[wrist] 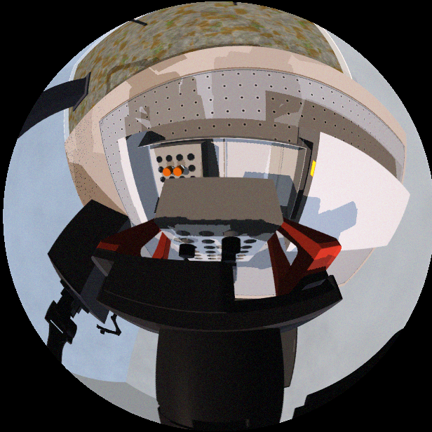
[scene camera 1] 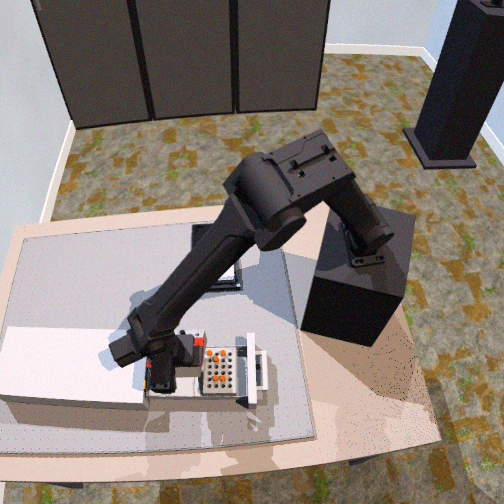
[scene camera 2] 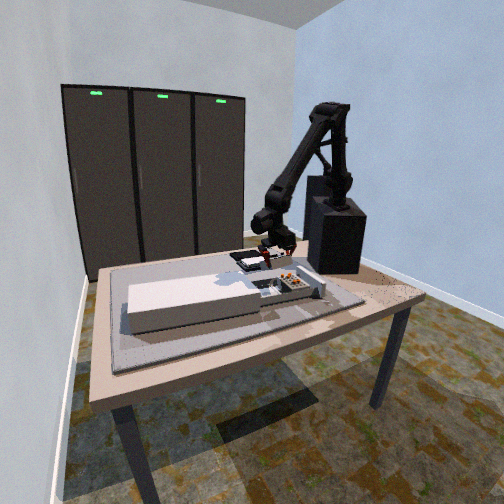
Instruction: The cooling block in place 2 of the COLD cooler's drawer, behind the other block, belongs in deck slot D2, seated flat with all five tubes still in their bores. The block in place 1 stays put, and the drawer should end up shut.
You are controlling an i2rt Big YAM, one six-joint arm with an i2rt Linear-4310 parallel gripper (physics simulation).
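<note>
My gripper [scene camera 1: 175,353] [scene camera 2: 278,254] [wrist: 218,216] is shut on a pale cooling block [scene camera 1: 187,371] [scene camera 2: 281,261] [wrist: 220,199], gripped between its red fingers. The held block is raised above the open drawer, clear of its floor, and looks about level. Two dark tube tops show on it in the wrist view; its other tubes are hidden or too small to count. The place 1 block [scene camera 1: 218,371] [scene camera 2: 297,283] [wrist: 175,150], with several orange-capped tubes, sits in the drawer beside the drawer's front panel [scene camera 1: 251,370] [scene camera 2: 312,281]. Deck slot D2 cannot be made out.
The white cooler body [scene camera 1: 70,365] [scene camera 2: 192,302] [wrist: 362,192] stands at the drawer's inner end. A black-framed deck fixture [scene camera 1: 200,234] [scene camera 2: 242,255] with a white part [scene camera 2: 252,261] lies beyond the drawer, partly under the arm in the first scene view. The arm's black pedestal [scene camera 1: 352,307] [scene camera 2: 337,242] stands at the right.
</note>
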